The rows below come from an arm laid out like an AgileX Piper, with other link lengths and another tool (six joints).
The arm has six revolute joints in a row. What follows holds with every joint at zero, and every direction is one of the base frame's.
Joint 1 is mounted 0.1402 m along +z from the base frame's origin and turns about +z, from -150.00 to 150.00 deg.
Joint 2 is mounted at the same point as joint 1 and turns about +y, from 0.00 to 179.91 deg.
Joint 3 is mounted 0.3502 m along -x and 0.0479 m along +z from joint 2 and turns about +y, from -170.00 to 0.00 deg.
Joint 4 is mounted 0.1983 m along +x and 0.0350 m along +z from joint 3 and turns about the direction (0.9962, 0, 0.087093), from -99.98 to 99.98 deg.
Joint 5 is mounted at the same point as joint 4 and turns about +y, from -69.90 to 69.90 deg.
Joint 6 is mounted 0.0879 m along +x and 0.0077 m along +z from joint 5 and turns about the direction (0.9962, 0, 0.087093), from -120.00 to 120.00 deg.
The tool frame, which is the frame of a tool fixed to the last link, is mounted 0.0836 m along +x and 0.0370 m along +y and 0.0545 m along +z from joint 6; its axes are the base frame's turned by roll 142.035, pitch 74.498 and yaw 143.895 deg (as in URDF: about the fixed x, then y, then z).
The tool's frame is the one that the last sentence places.
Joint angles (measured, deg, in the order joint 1, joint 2, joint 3, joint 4, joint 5, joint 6), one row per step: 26.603 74.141 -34.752 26.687 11.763 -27.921; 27.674 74.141 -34.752 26.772 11.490 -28.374; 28.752 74.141 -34.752 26.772 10.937 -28.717; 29.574 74.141 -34.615 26.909 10.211 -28.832; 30.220 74.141 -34.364 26.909 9.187 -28.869; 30.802 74.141 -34.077 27.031 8.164 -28.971; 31.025 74.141 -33.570 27.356 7.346 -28.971; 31.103 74.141 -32.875 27.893 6.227 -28.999; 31.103 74.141 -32.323 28.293 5.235 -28.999; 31.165 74.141 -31.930 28.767 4.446 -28.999; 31.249 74.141 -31.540 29.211 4.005 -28.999; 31.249 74.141 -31.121 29.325 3.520 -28.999; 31.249 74.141 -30.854 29.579 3.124 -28.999; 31.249 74.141 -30.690 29.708 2.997 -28.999; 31.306 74.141 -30.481 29.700 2.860 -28.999; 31.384 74.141 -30.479 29.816 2.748 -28.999
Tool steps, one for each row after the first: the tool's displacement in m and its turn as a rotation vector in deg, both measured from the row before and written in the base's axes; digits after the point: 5 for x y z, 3 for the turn. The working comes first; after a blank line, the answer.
Tool pose at each row, in the base's axes (x y z in m, rotation vector in deg; the steps are taken from these numbers as rounded here): 0.22604 0.17401 0.30238 -30.158 151.250 20.114; 0.22302 0.17830 0.30284 -31.879 150.689 20.150; 0.22054 0.18240 0.30389 -33.409 149.884 20.138; 0.21908 0.18510 0.30475 -34.119 149.225 20.261; 0.21844 0.18678 0.30554 -34.494 148.450 20.177; 0.21791 0.18817 0.30619 -34.736 147.735 20.129; 0.21771 0.18783 0.30531 -34.332 147.586 20.172; 0.21821 0.18642 0.30414 -33.415 147.450 20.196; 0.21901 0.18497 0.30343 -32.550 147.266 20.152; 0.21968 0.18404 0.30322 -31.771 147.108 20.267; 0.21955 0.18335 0.30222 -31.235 147.230 20.426; 0.21946 0.18235 0.30096 -30.917 147.261 20.269; 0.21970 0.18159 0.30045 -30.475 147.259 20.290; 0.21960 0.18120 0.29986 -30.294 147.350 20.305; 0.21910 0.18098 0.29896 -30.335 147.425 20.215; 0.21916 0.18117 0.29926 -30.253 147.351 20.307

-0.00302 0.00429 0.00046 -0.155 -0.400 1.239; -0.00248 0.00410 0.00105 -0.091 -0.643 1.111; -0.00146 0.00270 0.00086 0.118 -0.530 0.554; -0.00064 0.00168 0.00079 0.080 -0.721 0.290; -0.00053 0.00139 0.00065 0.114 -0.666 0.201; -0.00020 -0.00034 -0.00088 0.155 -0.165 -0.270; 0.00050 -0.00141 -0.00117 0.248 -0.199 -0.639; 0.00080 -0.00145 -0.00071 0.204 -0.254 -0.613; 0.00067 -0.00093 -0.00021 0.284 -0.178 -0.524; -0.00013 -0.00069 -0.00100 0.188 0.119 -0.355; -0.00009 -0.00100 -0.00126 -0.045 -0.032 -0.258; 0.00024 -0.00076 -0.00051 0.108 -0.026 -0.310; -0.00010 -0.00039 -0.00059 0.025 0.079 -0.129; -0.00050 -0.00022 -0.00090 -0.088 0.052 0.009; 0.00006 0.00019 0.00030 0.097 -0.053 -0.038
